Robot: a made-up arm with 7 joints.
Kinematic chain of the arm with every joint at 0, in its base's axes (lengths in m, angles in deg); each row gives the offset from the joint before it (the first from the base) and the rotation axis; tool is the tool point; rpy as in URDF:
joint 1: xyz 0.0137 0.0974 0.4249 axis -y
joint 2: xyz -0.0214 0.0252 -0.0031 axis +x
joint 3: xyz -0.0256 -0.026 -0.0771 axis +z
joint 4: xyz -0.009 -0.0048 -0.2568 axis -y
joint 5: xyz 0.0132 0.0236 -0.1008 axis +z
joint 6: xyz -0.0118 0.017 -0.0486 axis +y
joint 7: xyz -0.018 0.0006 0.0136 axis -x
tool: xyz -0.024 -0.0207 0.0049 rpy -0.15 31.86 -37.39
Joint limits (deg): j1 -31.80..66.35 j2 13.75..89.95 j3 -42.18..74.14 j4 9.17..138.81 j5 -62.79..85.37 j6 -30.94..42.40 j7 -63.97..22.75
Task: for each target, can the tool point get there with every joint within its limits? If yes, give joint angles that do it. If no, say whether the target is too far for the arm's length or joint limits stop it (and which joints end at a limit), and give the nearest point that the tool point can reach.
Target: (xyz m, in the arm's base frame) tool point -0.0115 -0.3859 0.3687
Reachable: no: joint limits stop it (at a limit: joint 2, joint 3, joint 5, joint 6, joint 7) | nearest point -0.0816 0.0558 0.2123 | short by 0.474 m
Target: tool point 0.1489 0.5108 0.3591
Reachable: yes | joints 57.04 66.32 19.17 61.43 -10.50 22.99 4.62
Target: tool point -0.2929 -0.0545 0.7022
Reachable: no: joint limits stop it (at a limit: joint 2, joint 3, joint 4, joint 5, joint 6, joint 7) | nearest point -0.0752 0.3289 0.5053 | short by 0.483 m
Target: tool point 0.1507 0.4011 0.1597
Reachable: yes | joints 20.73 35.66 55.87 70.47 44.91 0.23 -17.53
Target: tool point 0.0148 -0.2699 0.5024
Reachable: no: joint limits stop it (at a limit: joint 1, joint 2, joint 3, joint 4, joint 5, joint 6, joint 7) | nearest point 0.2231 0.0594 0.3439 | short by 0.421 m
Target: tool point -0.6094 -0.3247 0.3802
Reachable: no: too far | nearest point -0.1286 0.0678 0.2262 | short by 0.640 m
